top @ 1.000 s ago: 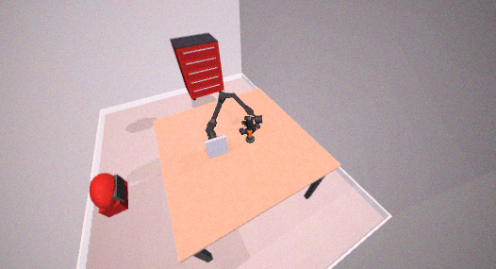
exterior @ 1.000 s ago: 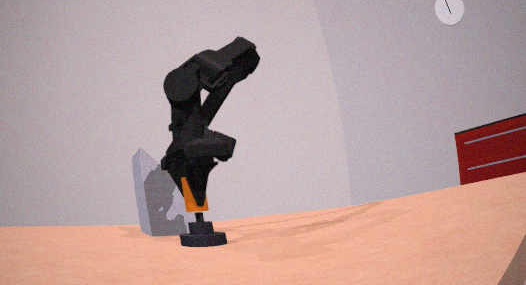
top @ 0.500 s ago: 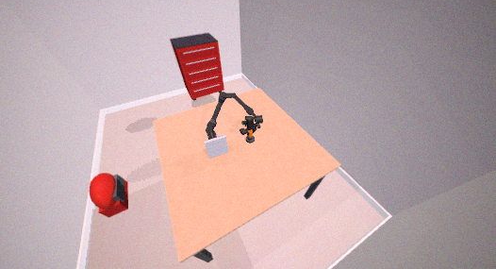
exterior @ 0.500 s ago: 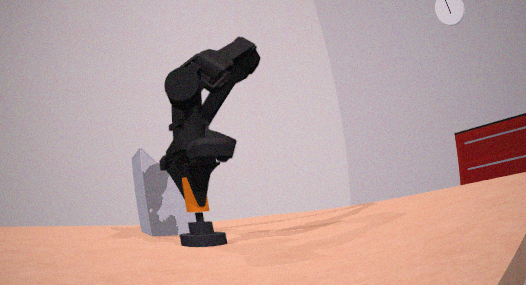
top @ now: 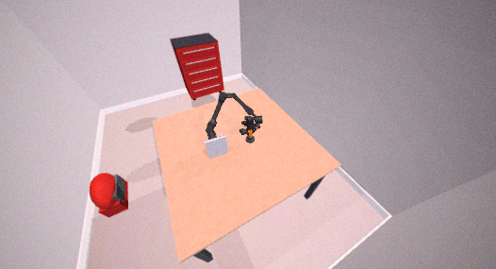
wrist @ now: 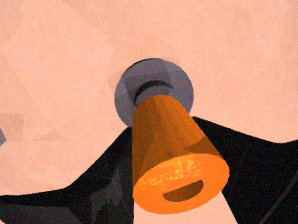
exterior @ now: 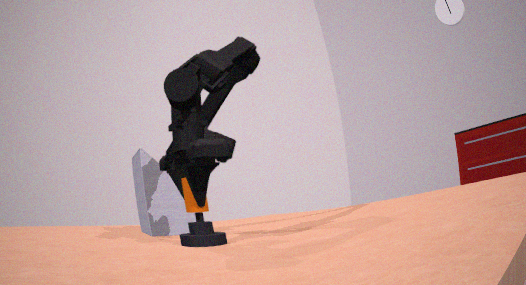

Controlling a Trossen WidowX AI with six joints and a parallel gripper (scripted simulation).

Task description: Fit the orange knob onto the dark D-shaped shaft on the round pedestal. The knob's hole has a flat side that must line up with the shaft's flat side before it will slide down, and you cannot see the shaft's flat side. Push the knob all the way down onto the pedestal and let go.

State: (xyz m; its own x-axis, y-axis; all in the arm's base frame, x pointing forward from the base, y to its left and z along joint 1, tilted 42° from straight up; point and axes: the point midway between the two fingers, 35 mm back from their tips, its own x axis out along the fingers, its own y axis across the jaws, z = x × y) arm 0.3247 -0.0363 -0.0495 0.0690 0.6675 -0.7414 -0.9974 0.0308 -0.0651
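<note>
The orange knob lies 2 cm above my gripper tip. From my gripper tip the other things lie so: dark pedestal 4 cm below.
</note>
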